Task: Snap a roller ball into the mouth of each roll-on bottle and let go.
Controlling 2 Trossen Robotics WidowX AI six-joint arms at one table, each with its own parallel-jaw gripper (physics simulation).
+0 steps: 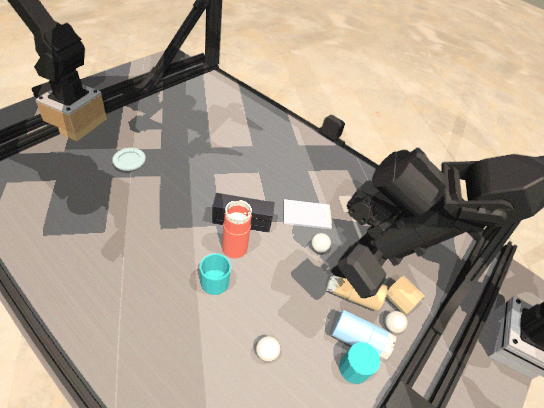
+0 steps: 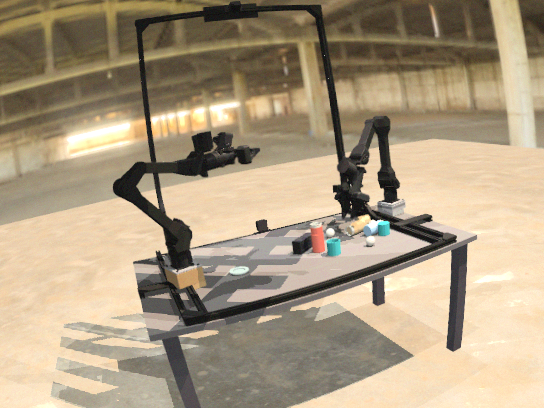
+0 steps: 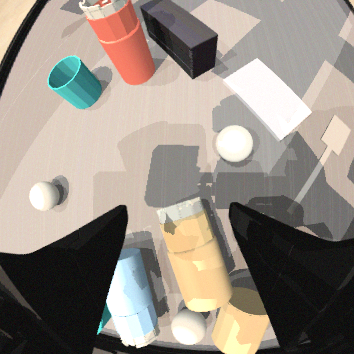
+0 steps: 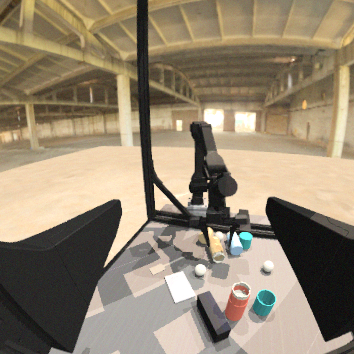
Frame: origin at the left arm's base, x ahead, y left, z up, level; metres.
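Where they show: left gripper, fingertip midpoint: (image 2: pixel 347 218) (image 3: pixel 178 210) (image 4: pixel 218 246); right gripper, fingertip midpoint: (image 2: pixel 252 149) (image 4: pixel 194 205); left arm's base, origin of the base link: (image 1: pixel 538 332) (image 2: pixel 391 200) (image 4: pixel 196 201); right arm's base, origin of the base link: (image 1: pixel 68 95) (image 2: pixel 182 265).
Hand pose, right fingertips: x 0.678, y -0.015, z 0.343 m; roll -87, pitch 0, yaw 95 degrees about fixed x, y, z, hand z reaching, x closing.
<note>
Things, the pixels of their top centre, and the offset from my right fingertips.
- red bottle, middle of its top: (image 1: pixel 238 209) (image 4: pixel 241 288) (image 2: pixel 315 223) 0.153 m back, 0.113 m left, 0.295 m down
- tan bottle, middle of its top: (image 3: pixel 193 260) (image 1: pixel 360 281) (image 4: pixel 216 244) (image 2: pixel 355 222) 0.374 m back, 0.082 m left, 0.355 m down
- blue bottle, middle of its top: (image 3: pixel 119 309) (image 1: pixel 368 329) (image 2: pixel 374 222) (image 4: pixel 234 237) 0.414 m back, 0.154 m left, 0.356 m down
- tan cap, middle of its top: (image 3: pixel 247 337) (image 1: pixel 410 288) (image 4: pixel 205 230) 0.454 m back, 0.049 m left, 0.354 m down
- black block, middle of its top: (image 3: pixel 174 16) (image 1: pixel 244 204) (image 4: pixel 212 310) (image 2: pixel 303 237) 0.131 m back, 0.053 m left, 0.351 m down
- white slab, middle of its top: (image 3: pixel 268 94) (image 1: pixel 307 213) (image 4: pixel 178 285) 0.230 m back, 0.036 m right, 0.395 m down
- pale dish, middle of its top: (image 1: pixel 129 158) (image 2: pixel 239 270) 0.154 m ahead, 0.055 m left, 0.392 m down
A red bottle (image 1: pixel 236 241) (image 2: pixel 317 239) (image 3: pixel 129 55) (image 4: pixel 236 305) stands upright with its white-rimmed mouth up. A tan bottle (image 1: pixel 372 298) (image 3: pixel 199 270) and a blue bottle (image 1: pixel 357 330) (image 3: pixel 131 290) lie on their sides. White balls rest on the table: one ball (image 1: pixel 321 243) (image 3: pixel 234 143) near the white slab, one ball (image 1: pixel 268 348) (image 3: pixel 44 196) apart, one ball (image 1: pixel 396 322) (image 3: pixel 188 326) by the lying bottles. My left gripper (image 3: pixel 178 210) (image 2: pixel 351 214) is open and empty above the tan bottle's mouth end. My right gripper (image 2: pixel 257 151) is open and empty, high above the table.
A teal cup (image 1: pixel 215 280) stands open-end up by the red bottle. Another teal cup (image 1: pixel 360 362) is beside the blue bottle, a tan cap (image 1: pixel 405 295) beside the tan one. A black block (image 1: pixel 260 207), a white slab (image 1: pixel 307 213) and a pale dish (image 1: pixel 129 159) lie farther off.
</note>
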